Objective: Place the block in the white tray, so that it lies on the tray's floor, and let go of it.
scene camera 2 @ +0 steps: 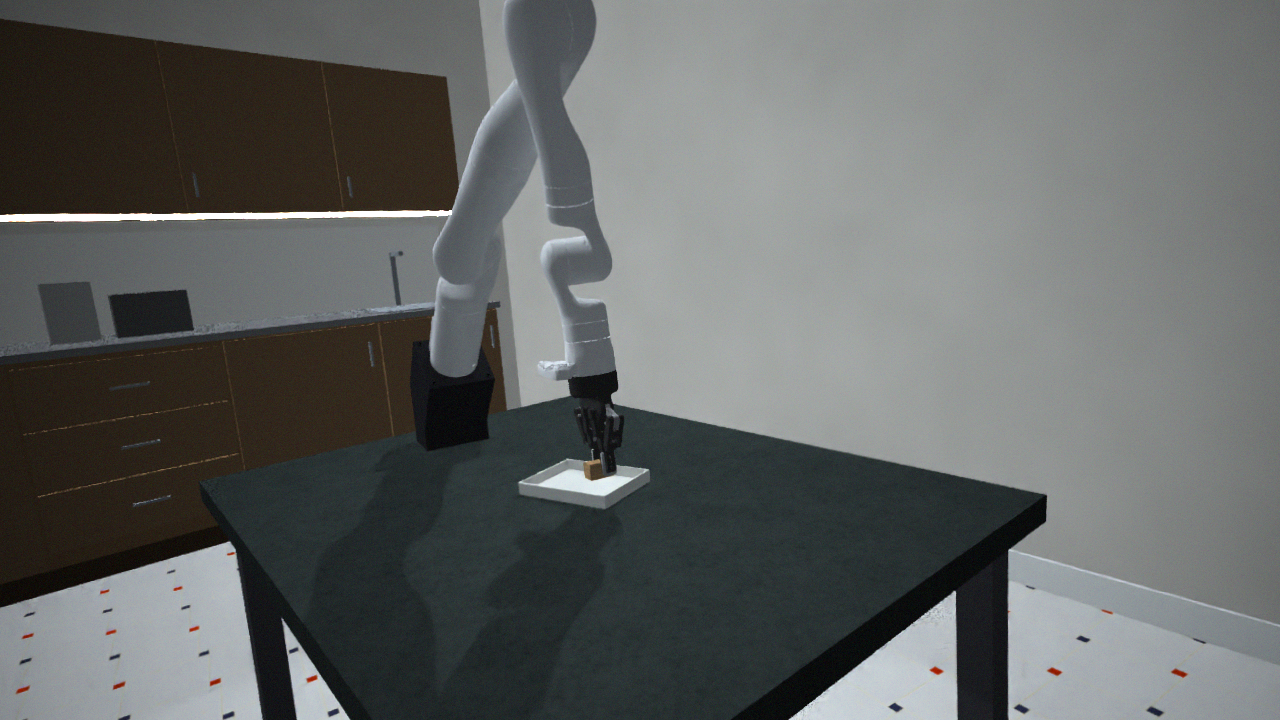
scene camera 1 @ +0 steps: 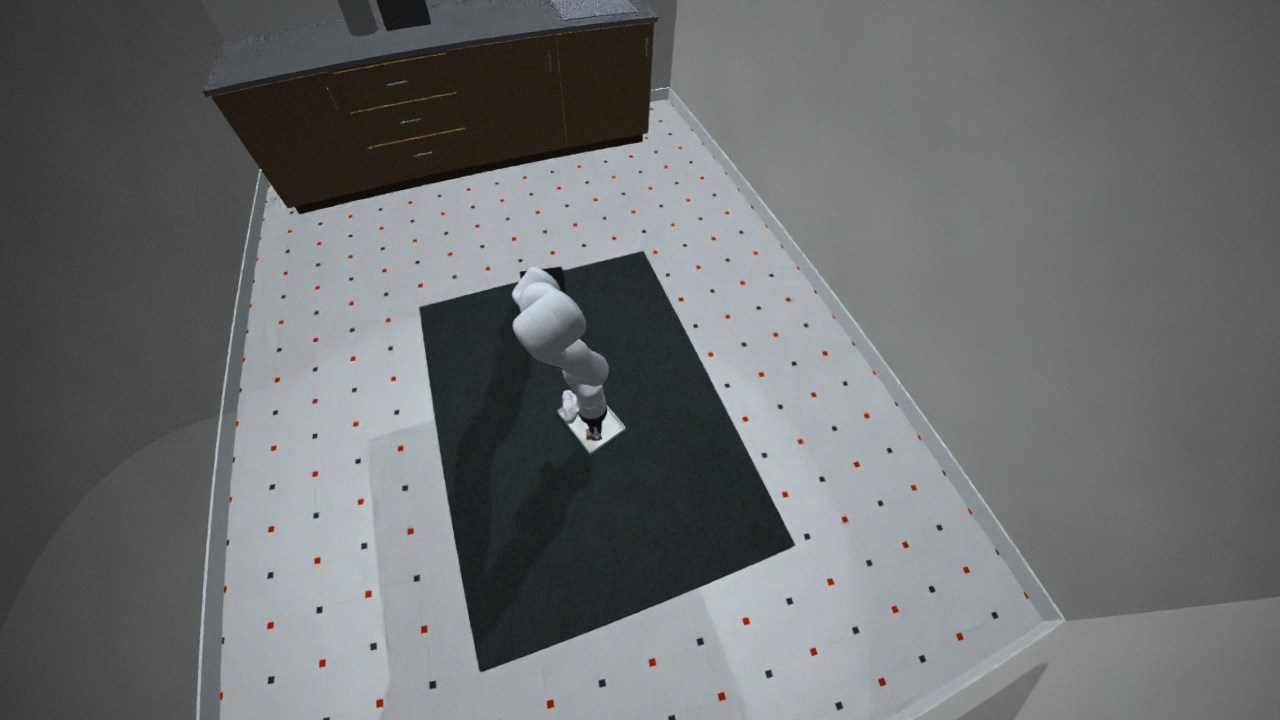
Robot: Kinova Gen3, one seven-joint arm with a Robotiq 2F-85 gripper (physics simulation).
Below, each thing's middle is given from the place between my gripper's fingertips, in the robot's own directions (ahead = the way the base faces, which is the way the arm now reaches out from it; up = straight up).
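White tray [scene camera 2: 565,482]: my hand 30 mm above it, 10 mm to the right of it, 60 mm past it.
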